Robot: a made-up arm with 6 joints.
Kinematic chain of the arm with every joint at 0, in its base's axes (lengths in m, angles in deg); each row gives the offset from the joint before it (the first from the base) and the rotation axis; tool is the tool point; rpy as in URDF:
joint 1: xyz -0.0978 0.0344 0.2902 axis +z
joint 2: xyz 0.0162 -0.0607 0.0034 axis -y
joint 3: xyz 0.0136 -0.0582 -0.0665 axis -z
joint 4: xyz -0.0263 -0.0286 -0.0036 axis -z
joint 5: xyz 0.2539 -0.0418 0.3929 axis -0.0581 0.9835 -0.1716
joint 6: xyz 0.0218 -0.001 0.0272 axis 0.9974 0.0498 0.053
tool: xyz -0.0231 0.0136 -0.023 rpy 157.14 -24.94 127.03
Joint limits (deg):
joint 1: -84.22..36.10
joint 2: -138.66..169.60
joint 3: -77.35..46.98
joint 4: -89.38..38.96
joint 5: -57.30..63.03
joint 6: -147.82..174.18
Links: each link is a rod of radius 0.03 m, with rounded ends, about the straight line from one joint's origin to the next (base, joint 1, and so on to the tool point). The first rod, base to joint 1, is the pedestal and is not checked.
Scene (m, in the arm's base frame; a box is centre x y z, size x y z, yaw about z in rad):
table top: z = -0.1
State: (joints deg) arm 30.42 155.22 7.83 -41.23 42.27 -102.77
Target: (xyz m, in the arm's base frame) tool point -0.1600 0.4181 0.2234
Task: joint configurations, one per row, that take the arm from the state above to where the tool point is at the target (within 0.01 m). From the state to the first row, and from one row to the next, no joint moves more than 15 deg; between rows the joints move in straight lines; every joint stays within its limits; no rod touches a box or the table.
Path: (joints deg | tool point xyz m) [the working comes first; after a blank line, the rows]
Joints at the target: -81.41 132.97 -1.21 -44.74 43.58 -122.84
Straight joint move there: clear.

1: 16.44 152.44 6.70 -41.67 42.43 -105.28 | -0.4213 -0.1131 0.1044
2: 2.46 149.66 5.57 -42.11 42.60 -107.79 | -0.4556 -0.0244 0.1210
3: -11.52 146.88 4.44 -42.55 42.76 -110.29 | -0.4648 0.0716 0.1379
4: -25.49 144.10 3.31 -42.99 42.93 -112.80 | -0.4477 0.1676 0.1549
5: -39.47 141.31 2.18 -43.43 43.09 -115.31 | -0.4050 0.2566 0.1720
6: -53.45 138.53 1.05 -43.86 43.25 -117.82 | -0.3396 0.3316 0.1892
7: -67.43 135.75 -0.08 -44.30 43.42 -120.33 | -0.2559 0.3869 0.2063
8: -81.41 132.97 -1.21 -44.74 43.58 -122.84 | -0.1600 0.4181 0.2234

